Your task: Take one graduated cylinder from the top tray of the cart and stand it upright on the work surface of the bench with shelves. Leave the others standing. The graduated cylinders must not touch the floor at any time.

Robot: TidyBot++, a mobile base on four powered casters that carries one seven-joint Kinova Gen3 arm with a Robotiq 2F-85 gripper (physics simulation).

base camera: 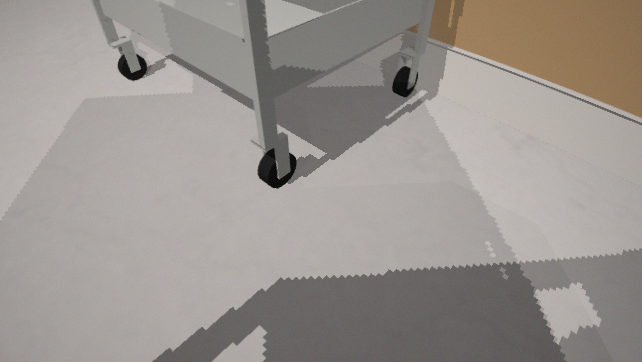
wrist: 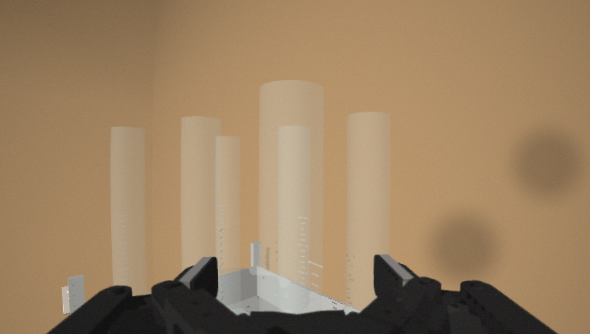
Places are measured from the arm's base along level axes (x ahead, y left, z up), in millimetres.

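Where they show: gripper, between the fingertips: (wrist: 295, 273).
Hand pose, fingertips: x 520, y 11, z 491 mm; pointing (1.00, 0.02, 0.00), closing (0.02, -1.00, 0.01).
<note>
Things, the pixels of their centre, and the offset from my fingertips. "spot": a spot on its surface instead. Level surfaces: height alone.
- cylinder, middle of its body: (wrist: 366, 280) 131 mm ahead, 71 mm right, 57 mm down
- cart's lower part, a spot on its surface: (base camera: 210, 70) spot: 16 mm back, 97 mm left, 750 mm down
- black caster, a spot on its surface: (base camera: 277, 168) spot: 87 mm back, 22 mm left, 849 mm down
- floor, height of its surface: 887 mm down
Several translucent graduated cylinders stand upright in the wrist view. A narrow one (wrist: 294, 200) stands in front of the widest one (wrist: 291, 105), near the middle between the fingertips. Another cylinder (wrist: 368, 185) is at the right, behind the right finger. Further cylinders (wrist: 200, 185) (wrist: 227, 200) (wrist: 128, 200) stand to the left. Their bases are hidden by the gripper. My gripper (wrist: 295, 273) is open, with no cylinder seen gripped; how far the cylinders are from the fingertips is hard to tell. The cart's top tray (wrist: 285, 290) shows below them. The bench with shelves does not show.
In the base camera view the cart's lower part (base camera: 210, 70) stands ahead, with a near corner post (base camera: 260, 75) and a black caster (base camera: 277, 168). A tan wall (base camera: 550, 45) with a pale baseboard (base camera: 540, 100) runs along the right. Shadows lie across the floor (base camera: 150, 200).
</note>
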